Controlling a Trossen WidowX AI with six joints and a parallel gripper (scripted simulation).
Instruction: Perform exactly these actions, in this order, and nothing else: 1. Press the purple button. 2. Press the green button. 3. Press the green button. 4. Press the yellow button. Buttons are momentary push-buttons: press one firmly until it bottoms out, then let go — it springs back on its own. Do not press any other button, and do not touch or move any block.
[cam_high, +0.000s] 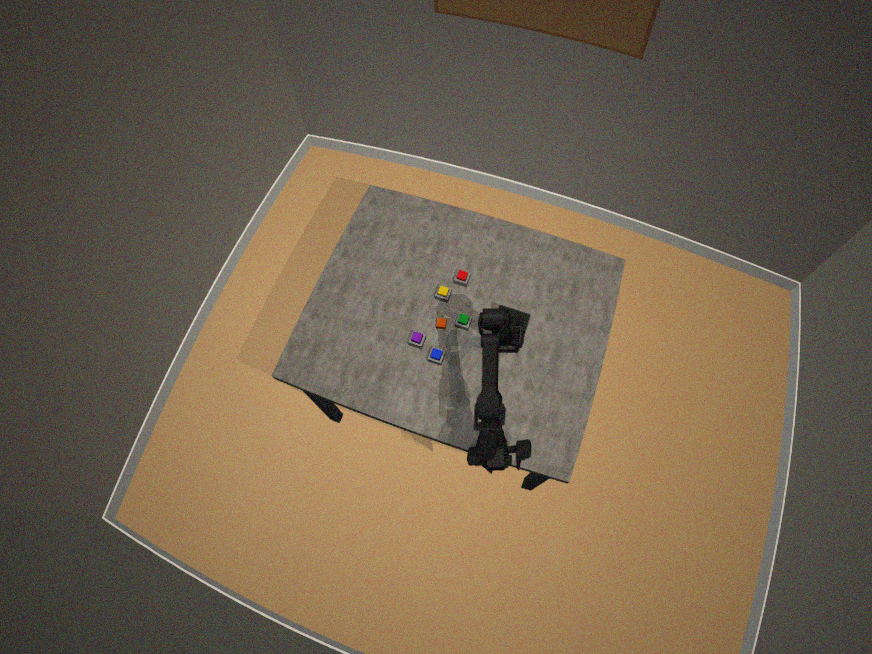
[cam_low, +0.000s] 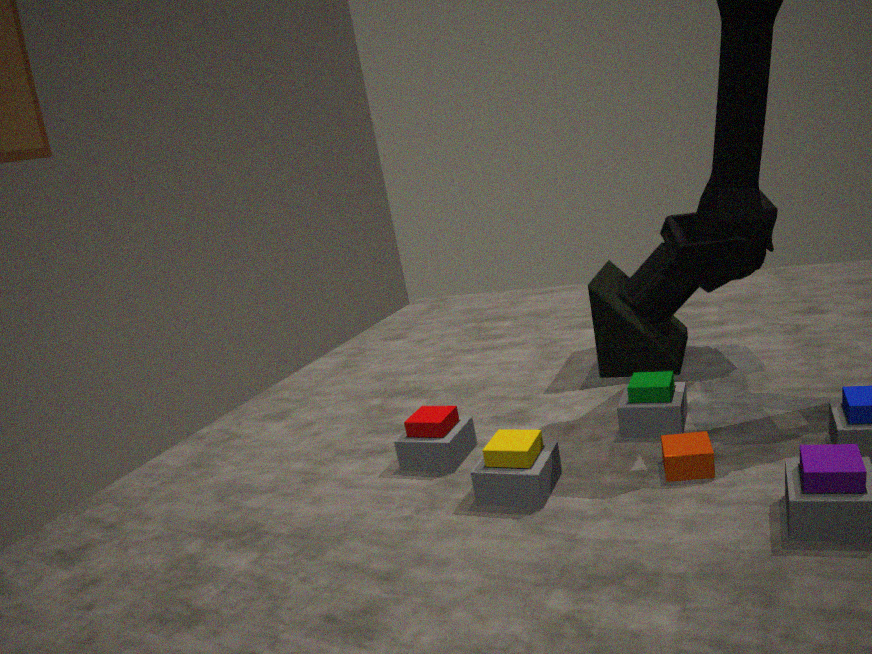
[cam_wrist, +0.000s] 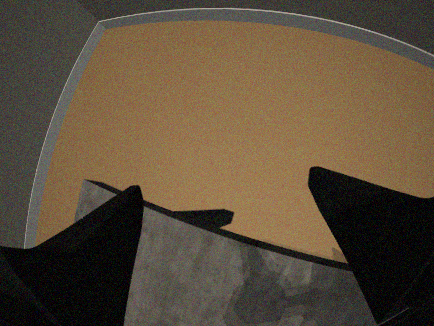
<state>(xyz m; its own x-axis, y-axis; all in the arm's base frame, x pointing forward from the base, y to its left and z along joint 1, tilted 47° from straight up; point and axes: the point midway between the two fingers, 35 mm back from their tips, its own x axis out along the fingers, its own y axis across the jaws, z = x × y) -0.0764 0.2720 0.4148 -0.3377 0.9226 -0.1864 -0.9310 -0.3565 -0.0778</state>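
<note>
The purple button lies 39 cm ahead of my gripper tip, 39 cm to the right of it and 8 cm below it. Also, from my gripper tip: orange block 33 cm ahead, 47 cm to the right, 11 cm below; green button 25 cm ahead, 49 cm to the right, 8 cm below; blue button 31 cm ahead, 35 cm to the right, 8 cm below.
</note>
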